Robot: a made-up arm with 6 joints.
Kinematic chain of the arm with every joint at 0, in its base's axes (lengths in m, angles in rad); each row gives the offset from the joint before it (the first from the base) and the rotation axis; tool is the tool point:
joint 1: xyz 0 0 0.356 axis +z
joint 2: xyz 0 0 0 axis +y
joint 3: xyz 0 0 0.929 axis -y
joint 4: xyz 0 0 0 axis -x
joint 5: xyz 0.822 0 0 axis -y
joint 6: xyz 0 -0.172 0 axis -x
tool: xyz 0 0 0
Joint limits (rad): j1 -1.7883..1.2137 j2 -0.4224..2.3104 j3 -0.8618..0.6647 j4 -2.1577..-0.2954 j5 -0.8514..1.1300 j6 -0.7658..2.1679
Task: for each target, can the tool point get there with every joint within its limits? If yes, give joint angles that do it. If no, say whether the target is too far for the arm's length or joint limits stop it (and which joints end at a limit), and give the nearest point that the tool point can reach.
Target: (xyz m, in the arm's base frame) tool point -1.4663 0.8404 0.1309
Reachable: no: joint limits stop it (at a limit: joint 2, joint 3, joint 4) | nearest point -0.1840 0.1055 -0.1949 | short by 1.513 m
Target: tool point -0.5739 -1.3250 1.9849
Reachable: no: too far | nearest point -0.3806 -0.9596 1.5271 | short by 0.617 m
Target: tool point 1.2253 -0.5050 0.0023
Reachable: yes | joints -0.3042 1.1940 0.3585 -0.8397 0.1912 0.5507
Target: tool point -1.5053 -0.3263 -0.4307
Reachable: no: joint limits stop it (at a limit: joint 1, joint 4) | nearest point -0.2995 -0.5928 -0.4307 | short by 1.235 m
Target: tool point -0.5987 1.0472 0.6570
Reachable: no: joint limits stop it (at a limit: joint 1, joint 4) | nearest point 0.1806 0.7565 0.6570 | short by 0.832 m
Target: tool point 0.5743 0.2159 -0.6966
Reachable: yes | joints 0.5400 1.8661 0.1051 -0.8766 -0.2210 -0.2009
